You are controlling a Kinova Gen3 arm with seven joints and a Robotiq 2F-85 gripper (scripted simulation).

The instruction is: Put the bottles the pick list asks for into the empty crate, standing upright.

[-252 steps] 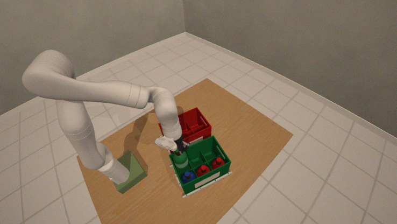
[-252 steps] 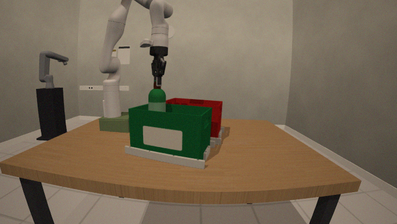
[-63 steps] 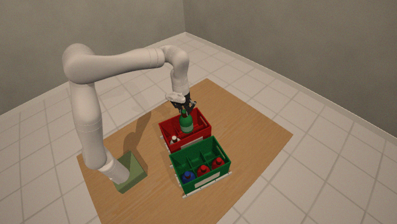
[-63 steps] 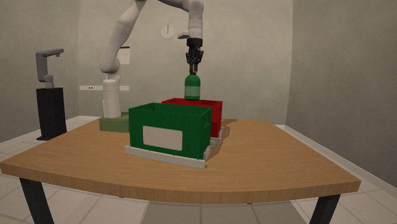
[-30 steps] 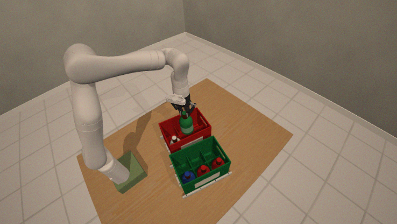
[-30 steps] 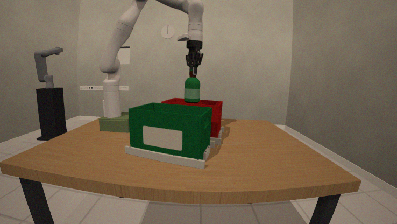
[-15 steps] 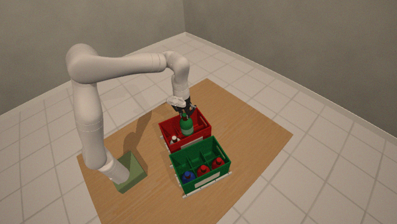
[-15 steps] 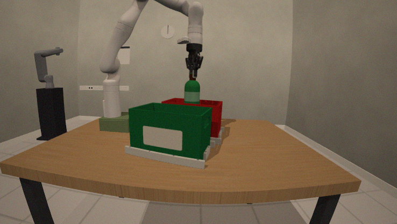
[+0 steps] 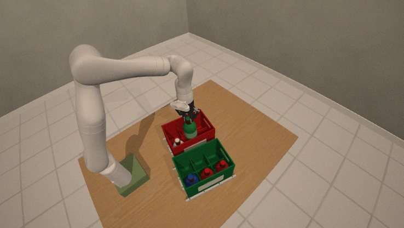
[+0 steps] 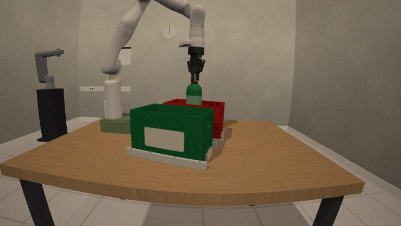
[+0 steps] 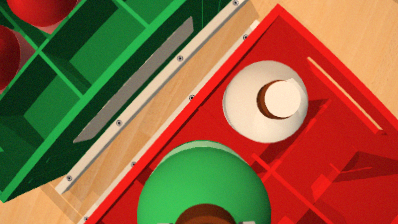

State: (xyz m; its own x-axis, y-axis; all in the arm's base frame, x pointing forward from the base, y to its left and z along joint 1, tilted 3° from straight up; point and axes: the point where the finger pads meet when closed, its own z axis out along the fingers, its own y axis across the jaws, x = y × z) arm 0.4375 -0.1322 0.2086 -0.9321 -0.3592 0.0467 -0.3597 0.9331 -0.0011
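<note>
Right now the green-label bottle is 70 mm below my hand. The rest, counted from my hand: green crate (100 mm behind, 170 mm to the right, 210 mm below); red crate (20 mm ahead, 40 mm to the left, 210 mm below); white-labelled bottle (80 mm behind, 30 mm to the left, 210 mm below).
</note>
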